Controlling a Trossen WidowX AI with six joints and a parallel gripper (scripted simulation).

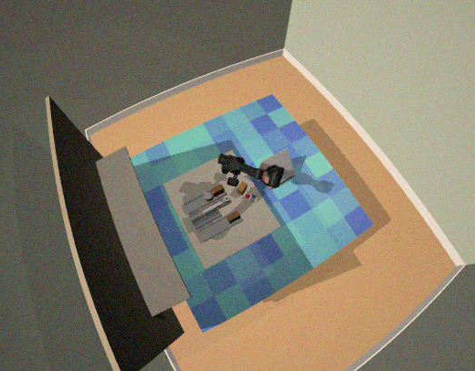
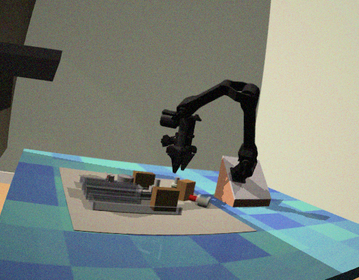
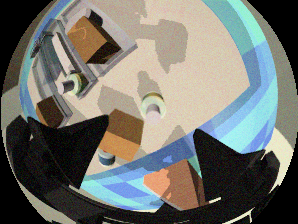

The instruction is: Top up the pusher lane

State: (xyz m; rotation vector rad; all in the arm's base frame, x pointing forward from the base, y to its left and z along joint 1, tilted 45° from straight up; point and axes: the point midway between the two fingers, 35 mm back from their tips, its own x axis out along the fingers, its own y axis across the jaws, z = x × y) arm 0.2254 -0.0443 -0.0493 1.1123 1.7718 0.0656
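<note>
Now: gripper tip 25 cm short of the grey lane rack, 13 cm to the right of it and 7 cm above it.
</note>
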